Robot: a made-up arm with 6 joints.
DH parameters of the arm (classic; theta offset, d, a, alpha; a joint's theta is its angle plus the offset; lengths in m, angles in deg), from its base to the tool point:
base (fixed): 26.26 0 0.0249 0
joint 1: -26.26 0.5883 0.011 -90
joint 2: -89.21 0 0.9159 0
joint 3: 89.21 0.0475 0.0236 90
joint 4: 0 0.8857 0.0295 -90
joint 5: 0 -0.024 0.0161 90
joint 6: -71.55 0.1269 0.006 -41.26
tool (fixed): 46.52 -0.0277 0 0
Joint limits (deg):
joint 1: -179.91..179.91
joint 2: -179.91..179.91
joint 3: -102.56..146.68
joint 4: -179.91..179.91
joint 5: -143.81..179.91
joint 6: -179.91..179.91
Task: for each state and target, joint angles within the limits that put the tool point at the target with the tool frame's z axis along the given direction. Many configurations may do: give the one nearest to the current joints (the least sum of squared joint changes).
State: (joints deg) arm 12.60 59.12 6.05 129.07 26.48 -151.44
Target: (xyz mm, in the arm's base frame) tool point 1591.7 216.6 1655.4 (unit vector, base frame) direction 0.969 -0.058 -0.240
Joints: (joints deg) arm 4.12 48.60 13.18 127.45 -2.00 -155.23
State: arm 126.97 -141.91 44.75 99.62 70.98 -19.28
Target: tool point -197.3 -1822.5 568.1 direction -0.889 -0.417 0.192
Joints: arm 86.59 -105.00 24.15 91.21 19.47 -30.09
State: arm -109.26 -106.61 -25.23 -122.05 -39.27 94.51
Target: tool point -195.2 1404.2 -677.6 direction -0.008 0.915 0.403
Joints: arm -77.78 -130.00 -4.45 -131.71 -39.53 103.51
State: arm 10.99 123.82 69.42 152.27 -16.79 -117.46
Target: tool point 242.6 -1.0 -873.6 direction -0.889 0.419 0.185
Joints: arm -12.46 131.35 74.13 155.87 -50.30 -136.02
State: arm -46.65 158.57 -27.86 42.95 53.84 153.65
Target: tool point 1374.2 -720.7 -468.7 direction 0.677 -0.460 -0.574
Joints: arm -33.19 127.88 -14.64 43.77 48.50 174.86
